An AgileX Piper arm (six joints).
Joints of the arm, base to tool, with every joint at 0 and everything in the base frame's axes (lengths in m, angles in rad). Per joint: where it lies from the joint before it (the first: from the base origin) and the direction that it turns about. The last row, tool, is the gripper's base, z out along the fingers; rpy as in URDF.
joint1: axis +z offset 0 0 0.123
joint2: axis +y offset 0 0 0
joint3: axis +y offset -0.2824 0 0.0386
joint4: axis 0.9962 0 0.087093 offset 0.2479 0 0.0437
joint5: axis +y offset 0 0 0
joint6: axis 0.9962 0 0.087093 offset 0.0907 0 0.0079
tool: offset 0 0 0 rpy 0 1.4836 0
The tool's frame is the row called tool.
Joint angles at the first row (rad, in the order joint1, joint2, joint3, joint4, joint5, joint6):
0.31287 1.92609 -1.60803 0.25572 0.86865 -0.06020
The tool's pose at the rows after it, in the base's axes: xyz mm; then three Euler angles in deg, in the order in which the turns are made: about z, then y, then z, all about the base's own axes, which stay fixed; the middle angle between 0 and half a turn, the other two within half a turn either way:
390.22 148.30 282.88 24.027 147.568 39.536
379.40 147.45 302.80 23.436 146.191 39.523
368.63 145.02 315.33 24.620 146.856 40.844
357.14 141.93 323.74 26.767 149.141 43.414
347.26 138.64 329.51 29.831 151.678 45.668
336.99 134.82 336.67 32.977 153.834 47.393
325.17 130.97 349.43 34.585 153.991 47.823
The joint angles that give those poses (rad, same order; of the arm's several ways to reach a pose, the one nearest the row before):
0.32097 1.87245 -1.61267 0.25388 0.87929 -0.06019
0.32641 1.82258 -1.61465 0.25388 0.90666 -0.05561
0.32755 1.78543 -1.61443 0.25388 0.95823 -0.04578
0.32757 1.75552 -1.61442 0.25162 1.03354 -0.03883
0.32755 1.73258 -1.61442 0.24276 1.10388 -0.01040
0.32754 1.70622 -1.61442 0.23163 1.16886 0.02803
0.32755 1.66617 -1.61444 0.22947 1.21193 0.05867

